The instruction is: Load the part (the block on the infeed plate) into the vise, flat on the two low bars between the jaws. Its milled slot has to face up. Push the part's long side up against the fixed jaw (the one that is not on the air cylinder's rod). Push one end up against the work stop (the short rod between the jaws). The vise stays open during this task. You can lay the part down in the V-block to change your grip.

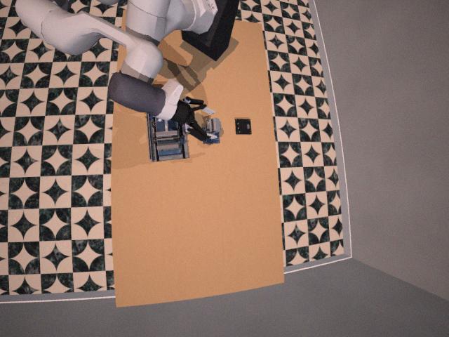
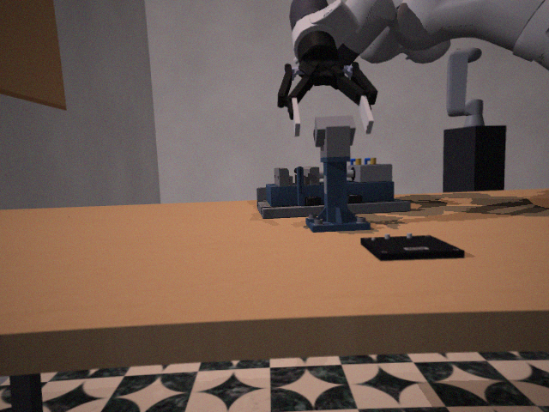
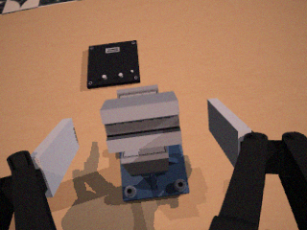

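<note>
Right now the part is 10 mm ahead of my hand, 10 mm to the left of it and 10 mm below it. From my hand the other things lie so: fixed jaw: 220 mm to the right, 100 mm below; work stop: 10 mm behind, 160 mm to the right, 80 mm below; air cylinder rod: 110 mm behind, 180 mm to the right, 100 mm below.
</note>
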